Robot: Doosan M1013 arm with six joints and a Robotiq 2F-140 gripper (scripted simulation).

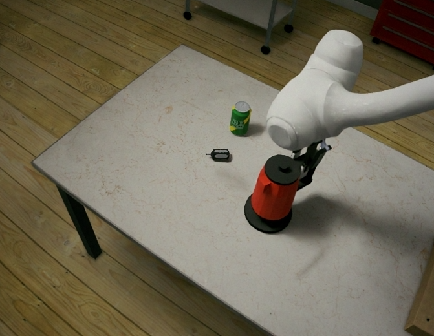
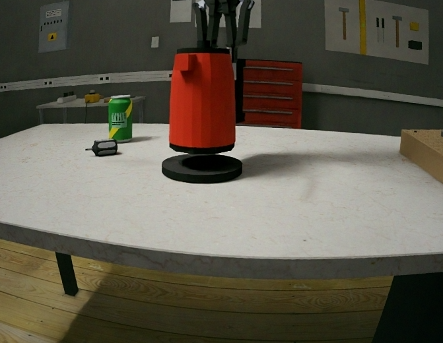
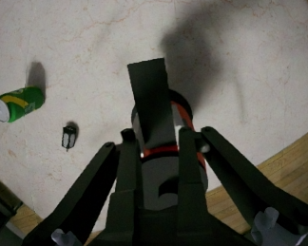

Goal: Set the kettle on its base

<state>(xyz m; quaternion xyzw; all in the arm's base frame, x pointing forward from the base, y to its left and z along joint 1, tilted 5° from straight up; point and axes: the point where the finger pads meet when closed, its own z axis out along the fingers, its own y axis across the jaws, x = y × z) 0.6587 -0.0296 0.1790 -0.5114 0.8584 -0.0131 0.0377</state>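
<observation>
Right now the red kettle is 60 mm below my hand, 30 mm to the left of it and 20 mm ahead of it. Also, from my hand: black round base 190 mm below, 60 mm to the left, 30 mm ahead; then black tool 270 mm ahead, 180 mm below, 50 mm to the right.
</observation>
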